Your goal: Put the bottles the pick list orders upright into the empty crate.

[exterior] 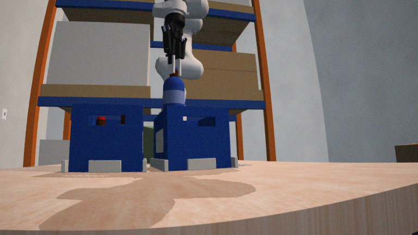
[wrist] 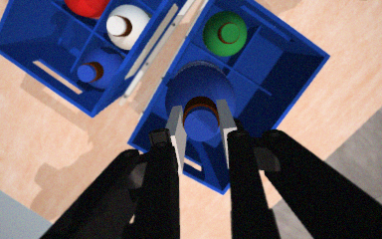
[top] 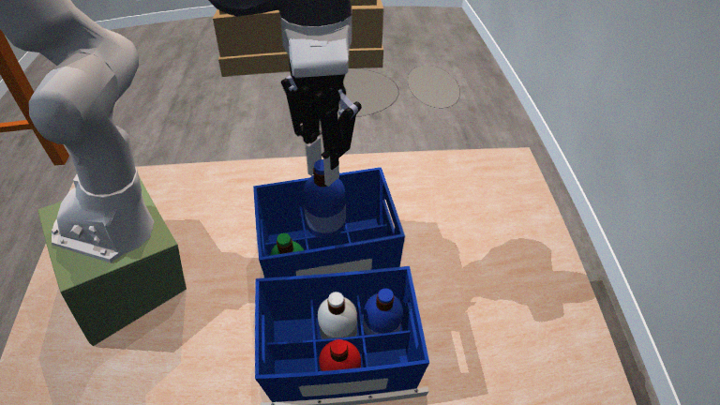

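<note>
Now: hand 80 mm past the green-labelled bottle, 10 mm to the left of it and 260 mm above it. From my hand the other things lie so: red bottle: 10 mm ahead, 240 mm to the right, 260 mm below; blue bottle: 100 mm ahead, 140 mm to the right, 260 mm below; white bottle: 10 mm ahead, 150 mm to the right, 260 mm below.
</note>
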